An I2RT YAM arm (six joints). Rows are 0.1 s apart.
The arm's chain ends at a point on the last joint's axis. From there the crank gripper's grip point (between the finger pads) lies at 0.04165 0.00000 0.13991 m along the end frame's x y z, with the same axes.
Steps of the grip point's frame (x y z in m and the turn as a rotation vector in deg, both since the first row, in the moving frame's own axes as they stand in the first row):
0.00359, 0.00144, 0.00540, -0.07, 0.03, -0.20
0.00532, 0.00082, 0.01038, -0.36, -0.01, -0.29
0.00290, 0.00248, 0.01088, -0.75, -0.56, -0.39
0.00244, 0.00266, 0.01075, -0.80, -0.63, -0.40
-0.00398, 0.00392, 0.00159, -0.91, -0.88, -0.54
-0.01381, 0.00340, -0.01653, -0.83, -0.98, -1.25
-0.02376, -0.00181, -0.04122, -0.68, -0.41, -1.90
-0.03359, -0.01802, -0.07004, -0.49, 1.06, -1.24
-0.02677, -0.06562, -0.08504, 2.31, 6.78, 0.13
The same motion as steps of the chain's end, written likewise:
0.00352, 0.00141, 0.00542, -0.07, 0.03, -0.20
0.00534, 0.00015, 0.01037, -0.36, -0.01, -0.29
0.00426, 0.00092, 0.01049, -0.75, -0.56, -0.39
0.00398, 0.00099, 0.01031, -0.80, -0.63, -0.40
-0.00184, 0.00208, 0.00098, -0.91, -0.88, -0.54
-0.01142, 0.00225, -0.01721, -0.83, -0.98, -1.25
-0.02276, -0.00211, -0.04151, -0.68, -0.41, -1.90
-0.03617, -0.01828, -0.06924, -0.49, 1.06, -1.24
-0.04300, -0.06021, -0.07903, 2.31, 6.78, 0.13

